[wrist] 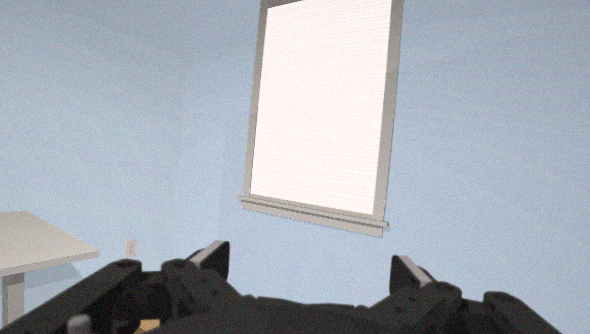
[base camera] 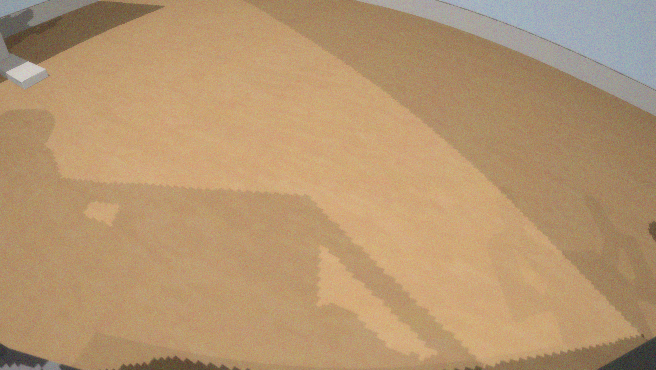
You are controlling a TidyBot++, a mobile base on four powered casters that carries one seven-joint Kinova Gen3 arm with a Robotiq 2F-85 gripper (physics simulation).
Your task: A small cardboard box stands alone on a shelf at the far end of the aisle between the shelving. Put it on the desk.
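Places are measured from the arm's base along level axes (x ahead, y left, z up), in centimetres.
Where they show: gripper, fingertip midpoint: (wrist: 308, 266).
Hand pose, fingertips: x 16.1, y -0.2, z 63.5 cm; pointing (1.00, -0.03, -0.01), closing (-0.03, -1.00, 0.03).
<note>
After its pixels a point has its place.
The desk (wrist: 40, 239) @(x 93.4, y 92.9, z 32.4 cm) shows at the left edge of the wrist view, a pale grey top on a grey leg. In the base camera view a light grey foot (base camera: 27, 74), which looks like the desk's, stands on the floor at the upper left. My gripper (wrist: 308, 266) @(x 16.1, y -0.2, z 63.5 cm) is open, with its two fingers wide apart and the blue wall between and beyond them. It is to the right of the desk and apart from it. The small cardboard box and the shelving do not show in either view.
A window (wrist: 320, 105) @(x 159.4, y -3.2, z 99.8 cm) with a grey frame and sill is in the blue wall (wrist: 490, 150) @(x 122.6, y -75.5, z 80.7 cm). A wall outlet (wrist: 131, 248) @(x 182.4, y 112.4, z 0.1 cm) is near the desk. A grey baseboard (base camera: 525, 52) @(x 122.0, y -73.9, z -38.7 cm) runs along the wall at the upper right. Shadows lie across the tan floor (base camera: 225, 125) @(x 60.4, y 14.0, z -39.6 cm).
</note>
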